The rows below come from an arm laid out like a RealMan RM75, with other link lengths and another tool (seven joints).
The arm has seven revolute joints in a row. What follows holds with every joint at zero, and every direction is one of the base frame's.
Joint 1 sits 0.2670 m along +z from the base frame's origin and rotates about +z.
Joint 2 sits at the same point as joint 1 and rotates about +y.
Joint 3 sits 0.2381 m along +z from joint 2 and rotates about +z.
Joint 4 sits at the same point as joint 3 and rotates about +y.
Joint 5 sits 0.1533 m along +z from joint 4 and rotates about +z.
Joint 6 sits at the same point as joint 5 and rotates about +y.
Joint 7 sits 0.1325 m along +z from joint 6 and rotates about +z.
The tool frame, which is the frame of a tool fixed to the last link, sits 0.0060 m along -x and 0.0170 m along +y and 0.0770 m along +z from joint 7; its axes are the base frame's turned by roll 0.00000, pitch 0.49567 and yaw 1.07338 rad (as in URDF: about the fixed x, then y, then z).
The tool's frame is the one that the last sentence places.
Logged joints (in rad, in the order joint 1, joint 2, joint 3, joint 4, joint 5, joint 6, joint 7), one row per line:
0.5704, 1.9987, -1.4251, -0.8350, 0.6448, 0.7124, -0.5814
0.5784, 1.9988, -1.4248, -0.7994, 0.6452, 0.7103, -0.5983
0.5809, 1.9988, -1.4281, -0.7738, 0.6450, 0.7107, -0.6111
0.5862, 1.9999, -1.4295, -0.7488, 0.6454, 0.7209, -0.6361
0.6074, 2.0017, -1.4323, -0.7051, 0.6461, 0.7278, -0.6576
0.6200, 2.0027, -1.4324, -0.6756, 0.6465, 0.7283, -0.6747
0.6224, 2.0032, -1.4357, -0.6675, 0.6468, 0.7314, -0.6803
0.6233, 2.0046, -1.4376, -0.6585, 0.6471, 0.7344, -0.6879
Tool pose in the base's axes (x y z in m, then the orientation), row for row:
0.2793, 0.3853, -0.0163, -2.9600, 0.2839, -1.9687
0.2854, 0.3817, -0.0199, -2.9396, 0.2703, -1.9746
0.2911, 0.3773, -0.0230, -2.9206, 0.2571, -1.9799
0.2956, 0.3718, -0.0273, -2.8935, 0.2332, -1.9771
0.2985, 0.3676, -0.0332, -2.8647, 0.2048, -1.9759
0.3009, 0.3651, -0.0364, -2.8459, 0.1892, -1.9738
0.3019, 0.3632, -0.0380, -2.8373, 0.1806, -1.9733
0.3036, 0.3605, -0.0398, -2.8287, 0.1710, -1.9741
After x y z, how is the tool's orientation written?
As angles about the fixed x, y, z axes (roll, pitch, yaw), in radians.
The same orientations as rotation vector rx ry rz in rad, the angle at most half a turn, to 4 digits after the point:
-1.5223, 2.3571, 0.0091
-1.5136, 2.3629, -0.0271
-1.5061, 2.3679, -0.0612
-1.5107, 2.3692, -0.1116
-1.5156, 2.3722, -0.1682
-1.5187, 2.3706, -0.2025
-1.5205, 2.3708, -0.2196
-1.5214, 2.3725, -0.2378

